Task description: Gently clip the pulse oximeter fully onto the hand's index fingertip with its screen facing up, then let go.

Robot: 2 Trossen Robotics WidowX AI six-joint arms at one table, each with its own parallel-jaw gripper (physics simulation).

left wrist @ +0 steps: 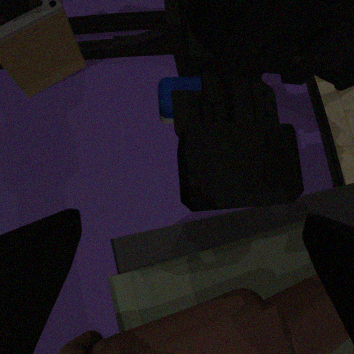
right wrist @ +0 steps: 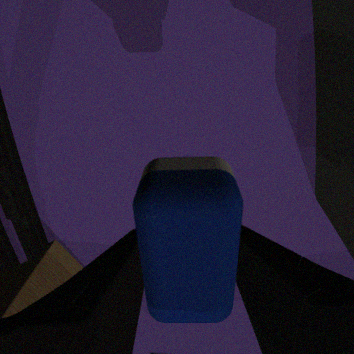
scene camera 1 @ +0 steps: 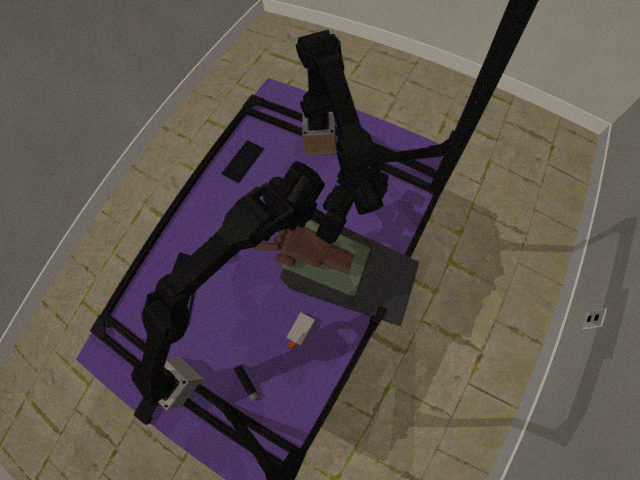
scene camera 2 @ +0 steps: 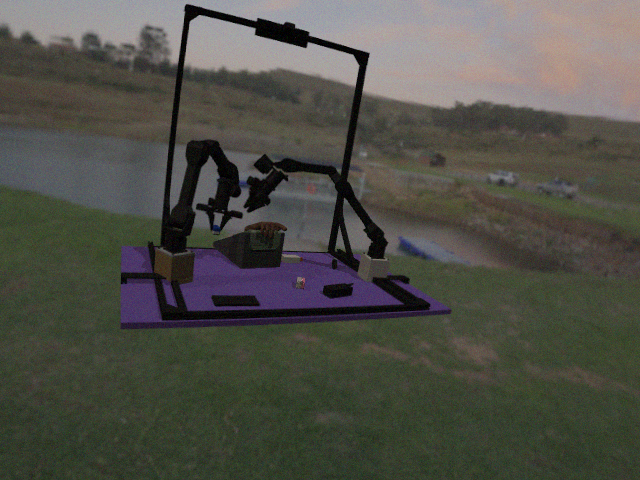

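Where they show: left gripper, fingertip midpoint: [left wrist: 194, 223] [scene camera 1: 319, 205] [scene camera 2: 245, 210]; right gripper, fingertip midpoint: [left wrist: 187, 102] [right wrist: 186, 236] [scene camera 1: 348, 189] [scene camera 2: 215, 231]; left arm's base, origin of the base link: [scene camera 1: 164, 383] [scene camera 2: 375, 256]; right arm's base, origin of the base link: [left wrist: 10, 1] [scene camera 1: 318, 121] [scene camera 2: 175, 250].
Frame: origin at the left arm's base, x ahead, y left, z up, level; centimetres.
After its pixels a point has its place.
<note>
The blue pulse oximeter [scene camera 2: 216, 228] @(x 70.6, y -6.2, z 5.3 cm) [left wrist: 166, 100] @(x 69.4, y -6.7, z 5.6 cm) [right wrist: 189, 245] @(x 70.6, y -10.1, z 5.6 cm) has a pale strip at its far end; its screen cannot be made out. My right gripper [scene camera 2: 216, 225] @(x 70.7, y -8.5, z 3.4 cm) [right wrist: 186, 236] @(x 70.7, y -8.5, z 3.4 cm) is shut on it, holding it above the mat, left of the wedge block in scene camera 2. The brown hand [scene camera 1: 307, 246] @(x 50.7, y -10.5, z 8.2 cm) [scene camera 2: 266, 226] @(x 50.9, y -2.6, z 8.8 cm) [left wrist: 200, 325] @(x 54.4, y -9.2, z 8.1 cm) lies on a green pad [scene camera 1: 362, 260] @(x 57.6, y -22.2, z -0.4 cm) [left wrist: 145, 295] @(x 55.5, y -6.1, z 6.1 cm) on the dark wedge block [scene camera 1: 390, 276] @(x 59.4, y -30.4, z -5.2 cm) [scene camera 2: 238, 251] @(x 60.3, y -7.7, z -4.2 cm). One finger reaches out past the others; the fingertips are partly hidden. My left gripper [scene camera 2: 250, 207] @(x 59.3, y -8.2, z 13.7 cm) [left wrist: 194, 223] @(x 59.3, y -8.2, z 13.7 cm) is open and empty above the hand.
On the purple mat [scene camera 1: 206, 310] @(x 20.8, y 7.5, z -10.5 cm) [scene camera 2: 279, 294] @(x 48.4, y 23.0, z -10.5 cm) are a white box [scene camera 1: 301, 328] @(x 34.1, y -18.8, z -7.7 cm) [scene camera 2: 291, 258] @(x 34.1, y -16.3, z -8.3 cm), a black cylinder [scene camera 1: 245, 380] @(x 13.2, y -15.1, z -8.0 cm), a flat black slab [scene camera 1: 242, 161] @(x 65.3, y 30.9, z -9.8 cm) [scene camera 2: 235, 300] @(x 65.8, y 31.9, z -9.7 cm), a black box [scene camera 2: 337, 290] @(x 26.6, y 24.4, z -7.5 cm) and a small pale item [scene camera 2: 300, 282] @(x 38.9, y 16.4, z -7.9 cm). A black frame [scene camera 2: 176, 129] @(x 90.8, y -25.5, z 42.1 cm) surrounds the workspace. The two arms are close together.
</note>
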